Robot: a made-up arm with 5 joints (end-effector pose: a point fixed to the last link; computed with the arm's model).
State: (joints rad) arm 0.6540 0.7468 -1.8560 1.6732 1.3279
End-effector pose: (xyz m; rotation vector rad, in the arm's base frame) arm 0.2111 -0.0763 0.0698 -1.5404 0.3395 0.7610
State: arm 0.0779 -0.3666 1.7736 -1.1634 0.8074
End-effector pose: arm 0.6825 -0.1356 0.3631 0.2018 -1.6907 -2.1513
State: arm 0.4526 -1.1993 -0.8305 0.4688 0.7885
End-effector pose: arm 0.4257 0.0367 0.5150 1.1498 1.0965 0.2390
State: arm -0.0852 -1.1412 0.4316 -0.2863 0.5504
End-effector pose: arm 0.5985 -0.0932 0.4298 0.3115 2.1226 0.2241
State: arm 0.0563 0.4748 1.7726 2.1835 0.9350
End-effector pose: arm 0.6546 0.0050 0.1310 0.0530 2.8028 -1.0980
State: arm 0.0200 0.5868 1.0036 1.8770 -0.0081
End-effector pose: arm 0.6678 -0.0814 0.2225 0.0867 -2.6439 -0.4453
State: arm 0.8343 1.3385 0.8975 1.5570 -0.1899
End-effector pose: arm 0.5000 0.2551 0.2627 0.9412 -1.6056 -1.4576
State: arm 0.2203 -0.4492 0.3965 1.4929 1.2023
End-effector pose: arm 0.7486 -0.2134 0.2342 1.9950 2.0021 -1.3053
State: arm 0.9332 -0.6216 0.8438 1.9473 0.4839
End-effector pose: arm 0.4883 0.3352 0.1411 -0.1045 2.3656 -1.5945
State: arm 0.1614 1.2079 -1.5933 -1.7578 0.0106
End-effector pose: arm 0.4031 -0.0656 0.2523 1.0193 0.6150 -0.1869
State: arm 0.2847 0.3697 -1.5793 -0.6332 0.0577
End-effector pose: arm 0.4055 -0.1075 0.3456 1.2883 0.7285 0.0049
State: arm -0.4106 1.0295 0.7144 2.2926 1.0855
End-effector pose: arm 0.6423 -0.3986 -0.0107 -1.1021 -1.8660 0.3506
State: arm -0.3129 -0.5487 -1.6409 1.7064 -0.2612
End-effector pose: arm 0.3507 -0.4438 0.3628 2.5645 0.5281 0.1787
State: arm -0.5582 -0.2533 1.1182 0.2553 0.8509
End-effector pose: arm 0.6417 -0.4821 0.3372 1.4445 2.4601 0.6826
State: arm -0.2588 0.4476 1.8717 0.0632 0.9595
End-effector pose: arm 0.6378 -0.2661 0.3863 -0.0054 -2.4063 -1.8138
